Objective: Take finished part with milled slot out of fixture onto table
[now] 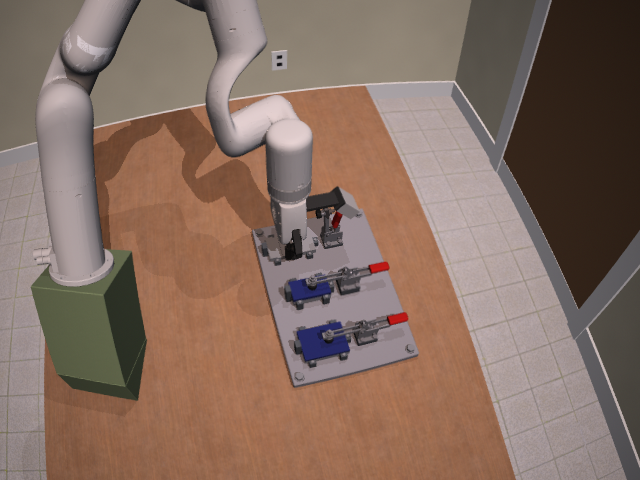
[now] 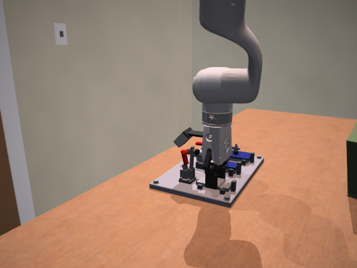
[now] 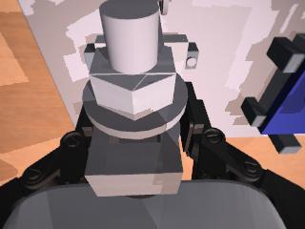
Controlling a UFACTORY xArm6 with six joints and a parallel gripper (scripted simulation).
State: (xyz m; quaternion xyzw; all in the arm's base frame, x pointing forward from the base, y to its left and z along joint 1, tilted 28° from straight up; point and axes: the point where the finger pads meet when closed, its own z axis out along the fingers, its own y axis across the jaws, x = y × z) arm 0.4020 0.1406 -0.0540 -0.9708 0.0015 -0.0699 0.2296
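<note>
The grey finished part lies 1 cm behind my hand and 2 cm below it. From my hand the other things lie so: grey fixture plate 6 cm ahead, 11 cm to the right, 3 cm below.
</note>
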